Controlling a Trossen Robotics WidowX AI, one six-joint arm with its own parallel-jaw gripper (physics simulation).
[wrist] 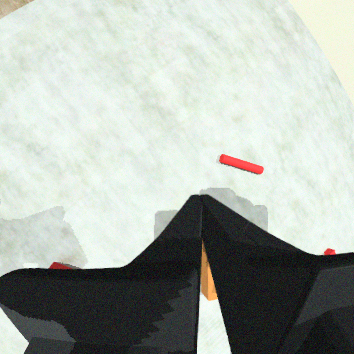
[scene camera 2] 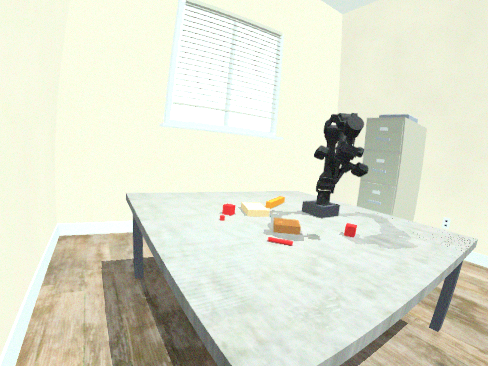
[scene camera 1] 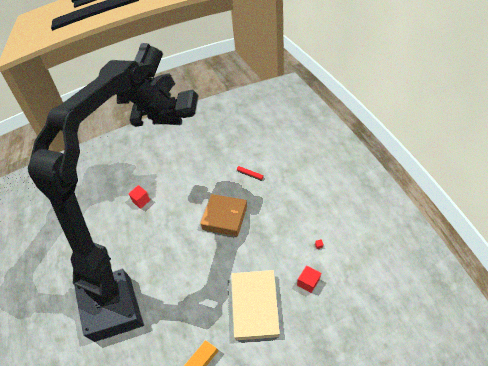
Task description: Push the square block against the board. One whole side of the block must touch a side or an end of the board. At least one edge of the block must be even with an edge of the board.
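Pixels of known places: gripper, fingertip midpoint: (wrist: 198,202) (scene camera 2: 334,183) (scene camera 1: 181,123); arm's base, link origin: (scene camera 2: 322,204) (scene camera 1: 105,293).
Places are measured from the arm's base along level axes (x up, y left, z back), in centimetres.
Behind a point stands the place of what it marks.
Note:
The square block (scene camera 1: 224,214) @(x -2.7, y 13.1, z -34.2 cm) (scene camera 2: 286,226) @(x -3.0, y 17.7, z -37.3 cm) is orange-brown and lies flat on the table, slightly turned. A sliver of the block (wrist: 207,287) @(x -2.8, y 14.5, z -28.7 cm) shows past the fingers in the wrist view. The board (scene camera 1: 255,304) @(x -2.7, y -12.9, z -32.8 cm) (scene camera 2: 255,209) @(x -2.7, y -6.3, z -36.1 cm) is a flat cream rectangle, nearer the arm's base side in scene camera 2. Block and board are apart, with a strip of table between them. My gripper (scene camera 1: 171,120) @(x 15.1, y 31.6, z -30.5 cm) (wrist: 198,202) @(x 15.1, y 31.6, z -30.5 cm) is shut and empty, high above the table. In scene camera 1 it appears up and left of the block. Its fingers hide most of the block in the wrist view.
Red cubes (scene camera 1: 139,196) @(x -1.6, y 27.0, z -13.6 cm) (scene camera 1: 309,278) @(x -1.6, y -12.1, z -46.3 cm) stand left of the block and right of the board in scene camera 1. A tiny red cube (scene camera 1: 319,244) @(x -4.0, y -3.8, z -53.1 cm) lies near the right one. A red stick (scene camera 1: 250,173) @(x -4.4, y 24.9, z -45.6 cm) (scene camera 2: 280,241) @(x -4.7, y 26.1, z -46.1 cm) (wrist: 241,164) @(x -4.3, y 25.7, z -45.3 cm) lies beyond the block. An orange bar (scene camera 1: 202,354) @(x -2.5, y -20.2, z -18.0 cm) (scene camera 2: 275,202) @(x -3.3, y -20.7, z -14.6 cm) lies near the board.

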